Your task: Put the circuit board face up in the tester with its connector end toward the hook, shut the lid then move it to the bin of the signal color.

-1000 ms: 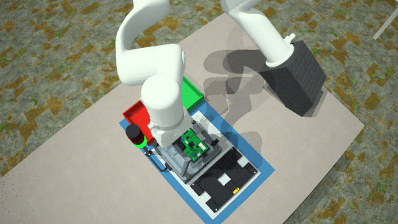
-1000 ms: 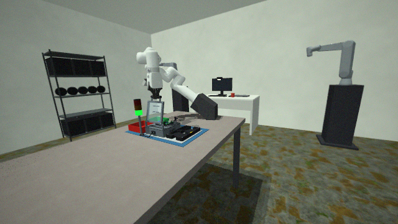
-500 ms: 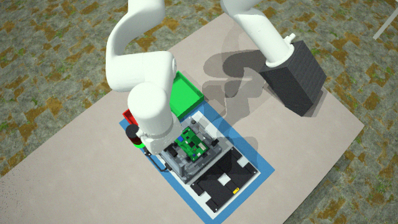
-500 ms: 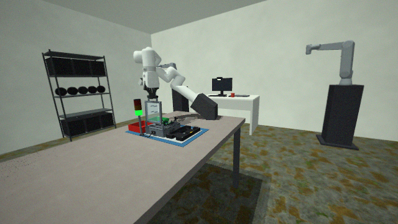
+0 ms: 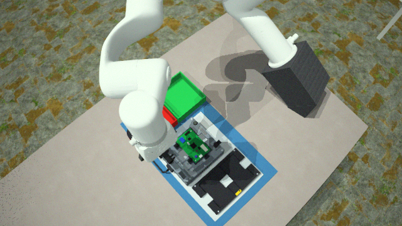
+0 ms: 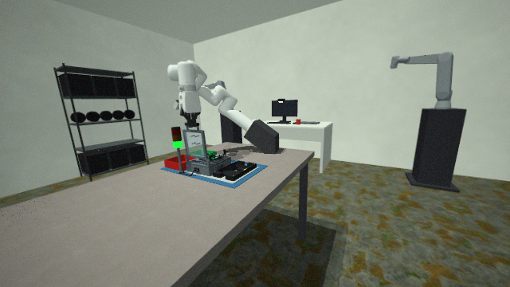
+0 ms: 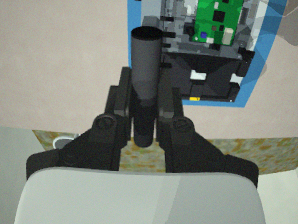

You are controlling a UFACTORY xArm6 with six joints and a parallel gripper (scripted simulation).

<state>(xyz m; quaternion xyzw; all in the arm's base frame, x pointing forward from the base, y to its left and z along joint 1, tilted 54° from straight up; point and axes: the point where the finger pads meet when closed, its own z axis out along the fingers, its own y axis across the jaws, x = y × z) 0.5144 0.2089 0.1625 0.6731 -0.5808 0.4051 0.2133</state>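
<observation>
My gripper is now 110 mm past the green circuit board and 200 mm above it. The rest, counted from my hand: red bin 70 mm behind, 200 mm to the right, 260 mm below; black latch hook 170 mm behind, 60 mm to the left, 190 mm below; tester lid 10 mm behind, 90 mm below.
</observation>
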